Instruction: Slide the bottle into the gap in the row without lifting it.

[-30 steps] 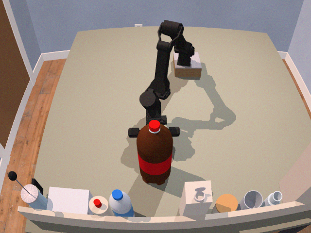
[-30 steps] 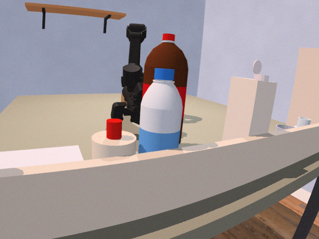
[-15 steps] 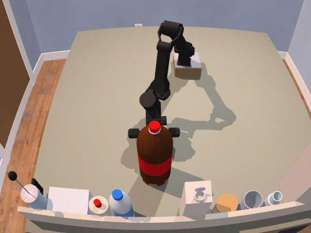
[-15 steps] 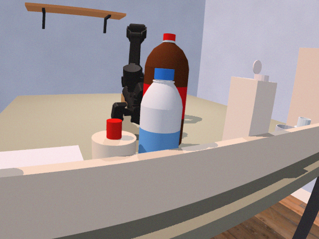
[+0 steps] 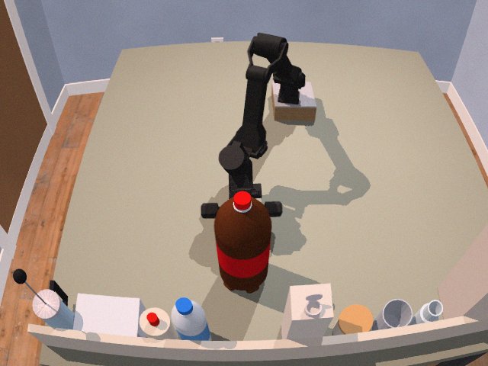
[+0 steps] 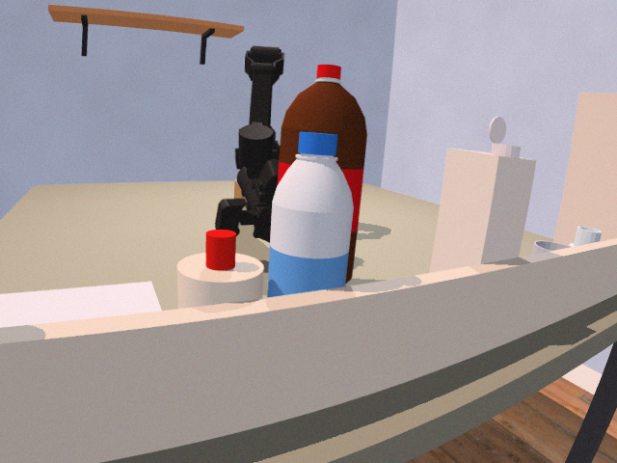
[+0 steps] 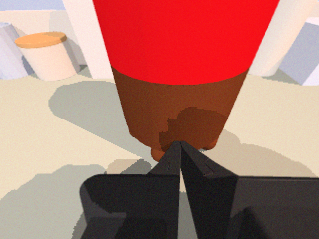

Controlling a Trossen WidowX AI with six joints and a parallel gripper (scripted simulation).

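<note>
Right now my hand is 100 mm below the brown cola bottle, 80 mm short of it and 20 mm to the right of it. The rest, counted from my hand: raised rail 270 mm ahead, 200 mm to the left; blue-capped water bottle 270 mm ahead, 60 mm to the right, 50 mm above; orange-lidded jar 280 mm to the left, 210 mm ahead, 20 mm below.
</note>
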